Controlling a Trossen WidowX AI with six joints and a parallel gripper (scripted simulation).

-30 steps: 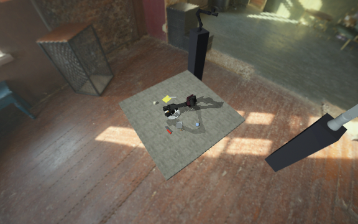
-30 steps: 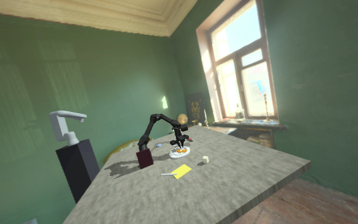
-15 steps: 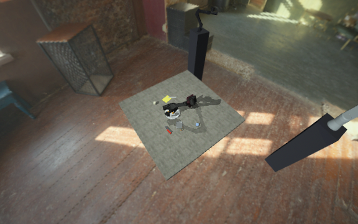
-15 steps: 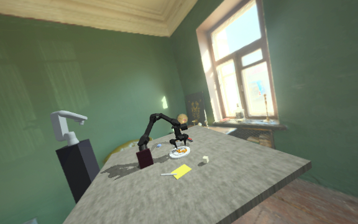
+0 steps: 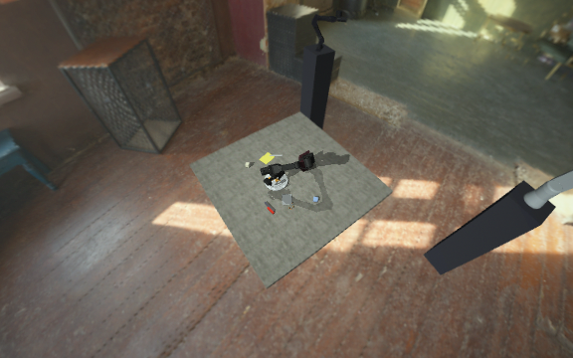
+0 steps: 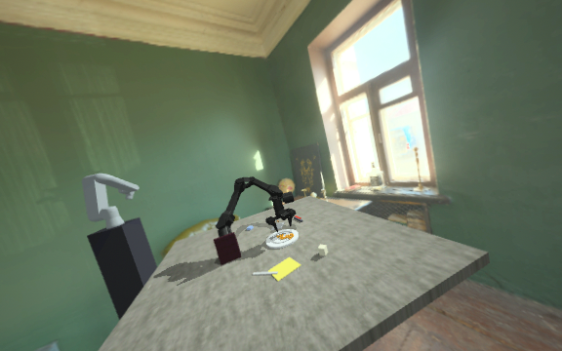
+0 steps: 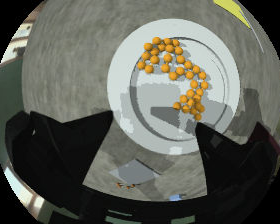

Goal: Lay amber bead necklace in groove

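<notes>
Right now the board is 30 mm behind my gripper tip, 30 mm to the right of it and 40 mm below it. From my gripper tip the other things lie so: red tool (140 mm ahead, 180 mm to the left, 30 mm below); grey square (20 mm behind, 170 mm to the left, 40 mm below); yellow card (80 mm behind, 300 mm to the right, 40 mm below).
</notes>
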